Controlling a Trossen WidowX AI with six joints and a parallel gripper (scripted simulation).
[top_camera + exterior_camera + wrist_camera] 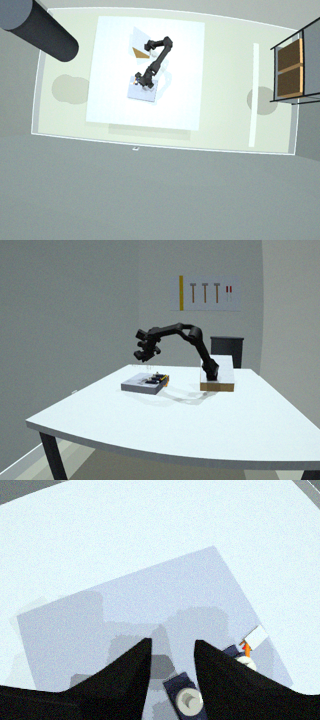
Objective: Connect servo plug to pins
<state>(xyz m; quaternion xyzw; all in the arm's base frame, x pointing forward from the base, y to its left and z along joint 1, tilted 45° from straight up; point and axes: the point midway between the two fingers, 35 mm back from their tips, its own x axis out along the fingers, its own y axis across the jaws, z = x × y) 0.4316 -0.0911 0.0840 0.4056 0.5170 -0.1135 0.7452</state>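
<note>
Now: gripper tip 150 mm above the grey holder, 30 mm short of it and 20 mm to the left of it.
</note>
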